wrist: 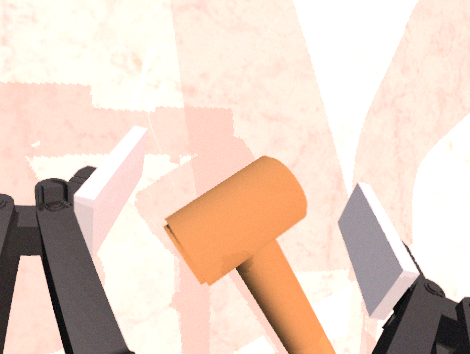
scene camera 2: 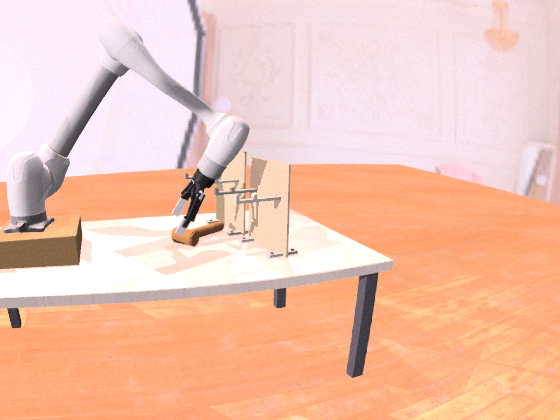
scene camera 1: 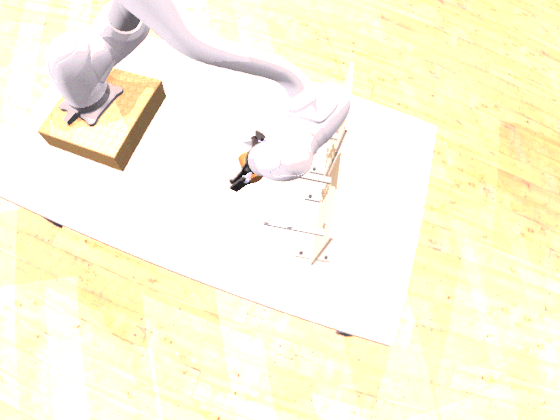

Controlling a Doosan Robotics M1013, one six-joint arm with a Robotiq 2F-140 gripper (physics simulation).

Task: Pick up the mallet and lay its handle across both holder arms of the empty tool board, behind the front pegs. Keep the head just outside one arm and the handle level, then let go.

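Places are measured from the arm's base along level axes (x ahead, y left, z up), in millimetres.
Pixels of known places: gripper, fingertip midpoint: (wrist: 248,178) (scene camera 2: 176,224) (scene camera 1: 238,161); arm's base at its link origin: (scene camera 2: 29,226) (scene camera 1: 91,99).
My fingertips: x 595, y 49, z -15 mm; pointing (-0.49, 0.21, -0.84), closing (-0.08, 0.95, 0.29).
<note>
For each thing: its top centre in the pictures, then the offset to it from my fingertips. "*": a spot on its surface instead. Level surfaces: height alone.
- orange-brown mallet at its top centre: (wrist: 313,337) (scene camera 1: 281,153) (scene camera 2: 202,222) 105 mm left, 101 mm ahead, 24 mm down
- second upright board at a spot on its surface: (scene camera 2: 234,170) * 195 mm left, 236 mm ahead, 158 mm up
- white table at its surface level: 82 mm down
The orange-brown mallet (scene camera 1: 243,160) (scene camera 2: 184,236) (wrist: 240,210) lies on the table, its handle pointing towards the boards. My gripper (scene camera 1: 247,160) (scene camera 2: 179,217) (wrist: 248,178) is open, with its fingers spread on either side of the mallet's head. In the wrist view neither pad touches the head. The nearer upright tool board (scene camera 1: 321,251) (scene camera 2: 274,215) has two holder arms with upturned front pegs, one arm (scene camera 1: 295,229) (scene camera 2: 261,200) nearer scene camera 2 and one arm (scene camera 2: 234,191) farther. No tool shows across these arms. My arm hides part of the mallet in the scene camera 1 view.
A second upright board (scene camera 2: 234,170) with holder arms stands beyond the nearer one; my arm partly covers it. Small feet (scene camera 2: 283,253) support the boards on the white table (scene camera 1: 200,225) (scene camera 2: 320,255). The robot's base stands on a wooden block (scene camera 1: 100,145) (scene camera 2: 45,250).
</note>
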